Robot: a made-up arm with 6 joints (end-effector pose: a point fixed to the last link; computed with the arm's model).
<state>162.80 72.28 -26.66 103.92 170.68 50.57</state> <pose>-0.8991 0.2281 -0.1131 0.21 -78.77 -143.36</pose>
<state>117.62 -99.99 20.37 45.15 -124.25 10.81</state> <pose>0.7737 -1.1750 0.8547 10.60 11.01 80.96</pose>
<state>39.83 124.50 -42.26 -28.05 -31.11 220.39</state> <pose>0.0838 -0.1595 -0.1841 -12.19 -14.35 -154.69</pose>
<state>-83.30 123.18 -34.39 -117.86 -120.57 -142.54</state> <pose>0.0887 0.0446 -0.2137 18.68 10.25 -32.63</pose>
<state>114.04 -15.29 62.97 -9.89 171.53 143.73</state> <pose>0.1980 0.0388 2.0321 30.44 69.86 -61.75</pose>
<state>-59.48 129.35 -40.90 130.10 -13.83 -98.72</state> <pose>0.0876 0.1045 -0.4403 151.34 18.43 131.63</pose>
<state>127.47 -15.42 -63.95 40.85 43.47 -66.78</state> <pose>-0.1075 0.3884 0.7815 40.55 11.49 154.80</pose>
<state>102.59 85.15 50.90 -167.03 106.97 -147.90</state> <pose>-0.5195 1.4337 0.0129 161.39 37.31 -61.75</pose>
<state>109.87 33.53 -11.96 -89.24 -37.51 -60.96</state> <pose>-0.3030 0.8462 0.4661 -177.70 34.84 157.76</pose>
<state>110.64 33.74 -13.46 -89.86 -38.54 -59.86</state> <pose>-0.3100 0.8243 0.4525 -176.28 35.10 160.24</pose>
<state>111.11 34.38 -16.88 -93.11 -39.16 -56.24</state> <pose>-0.3120 0.7781 0.4218 -174.05 35.69 162.04</pose>
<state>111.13 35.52 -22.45 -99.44 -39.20 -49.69</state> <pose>-0.3071 0.7039 0.3792 -171.25 37.01 162.46</pose>
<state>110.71 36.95 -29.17 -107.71 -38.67 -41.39</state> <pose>-0.2976 0.6154 0.3416 -168.63 39.57 161.26</pose>
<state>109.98 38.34 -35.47 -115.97 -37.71 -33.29</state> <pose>-0.2877 0.5356 0.3195 -166.84 43.24 158.99</pose>
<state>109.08 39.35 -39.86 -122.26 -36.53 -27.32</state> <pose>-0.2803 0.4843 0.3110 -166.07 46.87 156.50</pose>
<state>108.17 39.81 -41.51 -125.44 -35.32 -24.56</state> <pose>-0.2758 0.4691 0.3086 -166.27 49.11 154.19</pose>
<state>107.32 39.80 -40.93 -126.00 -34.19 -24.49</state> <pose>-0.2730 0.4815 0.3085 -167.14 49.74 152.03</pose>
